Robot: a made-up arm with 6 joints.
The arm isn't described. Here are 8 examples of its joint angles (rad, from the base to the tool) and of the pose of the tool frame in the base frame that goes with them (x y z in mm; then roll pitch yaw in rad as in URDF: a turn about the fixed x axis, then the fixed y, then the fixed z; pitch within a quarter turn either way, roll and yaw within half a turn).
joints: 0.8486 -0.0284 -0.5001 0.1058 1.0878 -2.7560
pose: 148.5 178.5 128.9 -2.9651 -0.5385 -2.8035
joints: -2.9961 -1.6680 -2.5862 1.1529 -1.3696 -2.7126
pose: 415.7 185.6 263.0 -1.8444 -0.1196 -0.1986
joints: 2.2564 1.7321 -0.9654 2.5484 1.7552 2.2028
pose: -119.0 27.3 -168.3 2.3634 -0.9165 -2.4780
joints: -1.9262 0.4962 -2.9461 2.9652 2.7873 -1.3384
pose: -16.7 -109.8 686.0 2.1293 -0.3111 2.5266
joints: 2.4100 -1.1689 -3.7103 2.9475 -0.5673 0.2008
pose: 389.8 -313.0 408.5 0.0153 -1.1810 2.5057
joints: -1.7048 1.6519 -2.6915 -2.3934 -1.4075 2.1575
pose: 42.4 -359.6 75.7 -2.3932 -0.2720 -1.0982
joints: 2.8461 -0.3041 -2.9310 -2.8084 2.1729 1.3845
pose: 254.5 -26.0 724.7 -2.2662 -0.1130 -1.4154
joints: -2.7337 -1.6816 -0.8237 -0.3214 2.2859 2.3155
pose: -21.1 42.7 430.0 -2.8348 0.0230 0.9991
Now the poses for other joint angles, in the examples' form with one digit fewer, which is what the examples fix.
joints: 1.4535 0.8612 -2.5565 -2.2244 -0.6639 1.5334
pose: -59 495 375 2.012 -0.873 -3.072
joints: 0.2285 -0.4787 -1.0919 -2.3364 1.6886 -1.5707
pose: 290 -28 615 0.118 0.805 -1.342
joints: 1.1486 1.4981 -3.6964 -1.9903 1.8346 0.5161
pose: 282 317 517 1.095 -1.202 1.132
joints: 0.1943 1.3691 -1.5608 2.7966 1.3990 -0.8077
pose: 423 118 -72 -1.559 0.699 -1.029
